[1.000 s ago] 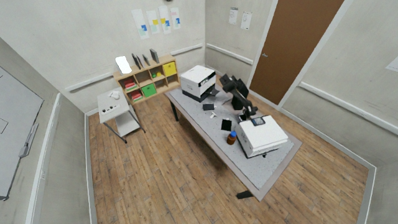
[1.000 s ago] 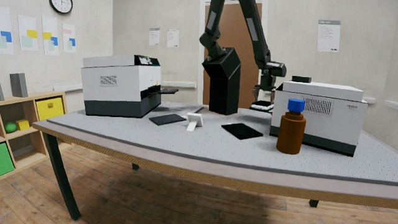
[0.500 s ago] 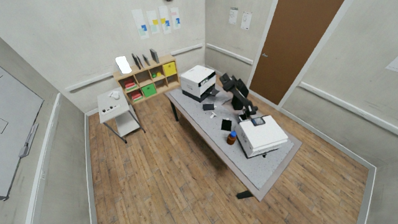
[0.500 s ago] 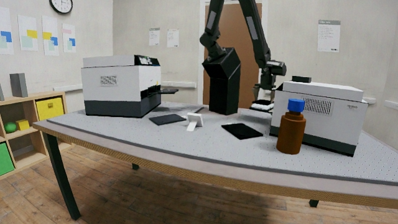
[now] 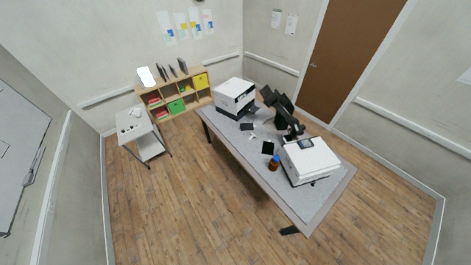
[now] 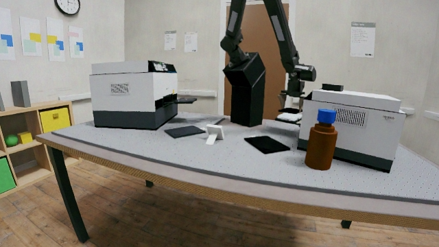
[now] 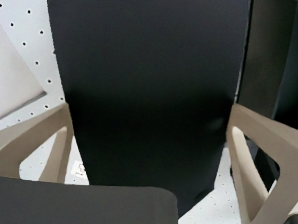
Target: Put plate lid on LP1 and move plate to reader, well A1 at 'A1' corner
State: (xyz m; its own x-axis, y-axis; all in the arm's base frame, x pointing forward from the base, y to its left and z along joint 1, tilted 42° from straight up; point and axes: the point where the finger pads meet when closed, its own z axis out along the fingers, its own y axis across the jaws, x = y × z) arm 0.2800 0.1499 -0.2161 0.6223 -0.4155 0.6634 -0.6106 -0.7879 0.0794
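Now: hand 30 mm above the white well plate.
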